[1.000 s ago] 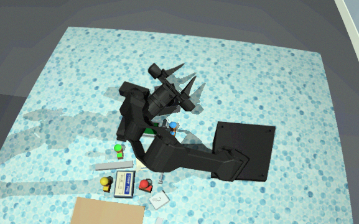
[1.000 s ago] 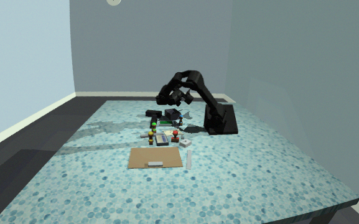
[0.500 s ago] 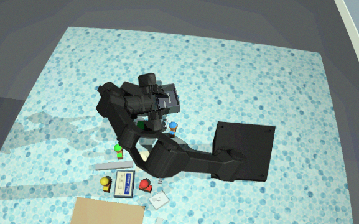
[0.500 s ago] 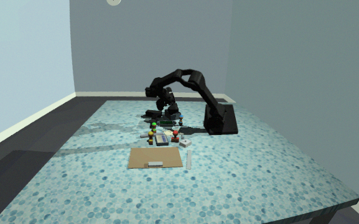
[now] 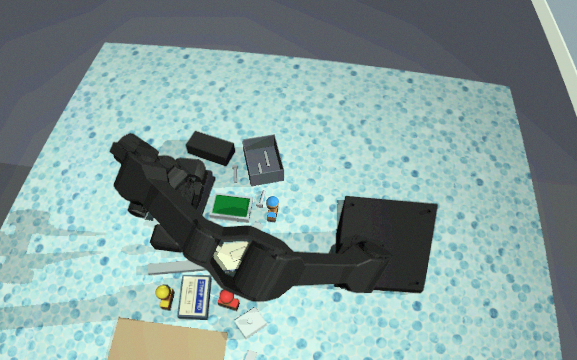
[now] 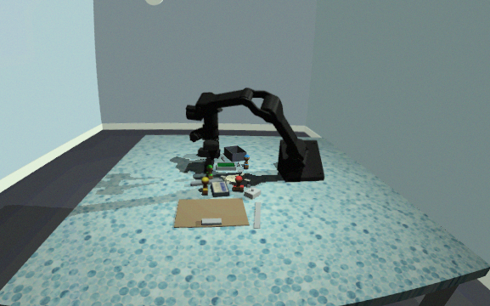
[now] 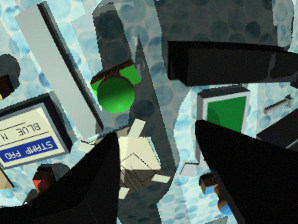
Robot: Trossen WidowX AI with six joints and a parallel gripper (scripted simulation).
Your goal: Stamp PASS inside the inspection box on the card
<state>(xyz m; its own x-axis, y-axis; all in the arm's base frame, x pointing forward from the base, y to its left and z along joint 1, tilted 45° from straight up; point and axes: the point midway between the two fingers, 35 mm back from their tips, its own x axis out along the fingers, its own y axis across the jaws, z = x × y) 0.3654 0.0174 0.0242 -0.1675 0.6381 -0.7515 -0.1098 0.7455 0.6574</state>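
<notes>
Now: the green-knobbed stamp 10 mm ahead of my gripper tip, 20 mm to the left of it and 70 mm below it. The rest, counted from my gripper tip: green ink pad: 50 mm behind, 100 mm to the right, 80 mm below; beige card: 100 mm behind, 10 mm to the left, 90 mm below; grey bar: 10 mm ahead, 70 mm to the left, 80 mm below.
</notes>
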